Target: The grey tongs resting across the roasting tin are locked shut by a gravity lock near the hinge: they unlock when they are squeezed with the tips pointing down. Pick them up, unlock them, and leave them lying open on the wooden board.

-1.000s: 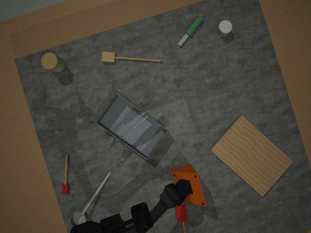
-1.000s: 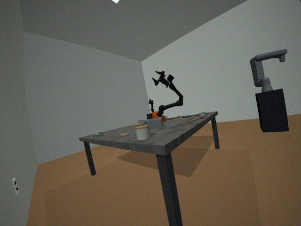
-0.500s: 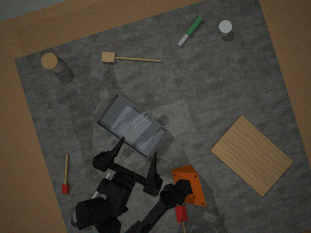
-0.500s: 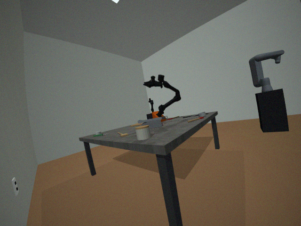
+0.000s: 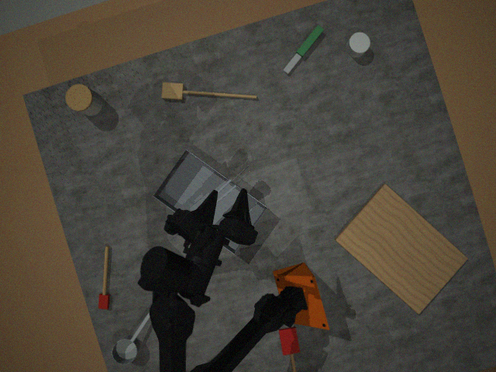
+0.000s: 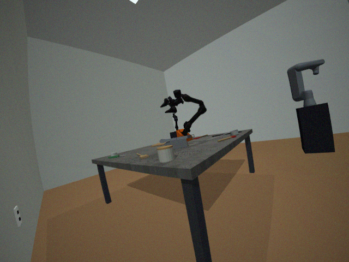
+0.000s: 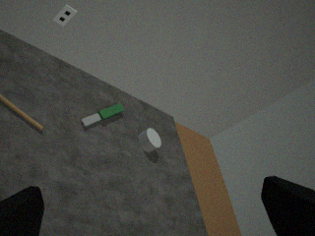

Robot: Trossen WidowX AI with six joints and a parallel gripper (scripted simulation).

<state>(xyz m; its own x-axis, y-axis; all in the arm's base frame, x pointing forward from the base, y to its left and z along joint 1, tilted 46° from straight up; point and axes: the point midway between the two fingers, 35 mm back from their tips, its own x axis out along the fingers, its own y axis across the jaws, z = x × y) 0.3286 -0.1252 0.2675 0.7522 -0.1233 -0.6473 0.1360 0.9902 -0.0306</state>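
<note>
My gripper tip is 2 cm past the roasting tin, 8 cm to the right of it and 33 cm above it. The rest, counted from my gripper tip: red-headed spatula (59 cm behind, 3 cm to the right, 35 cm below); then green-handled tool (36 cm ahead, 31 cm to the right, 35 cm below); then wooden board (33 cm behind, 46 cm to the right, 35 cm below).
</note>
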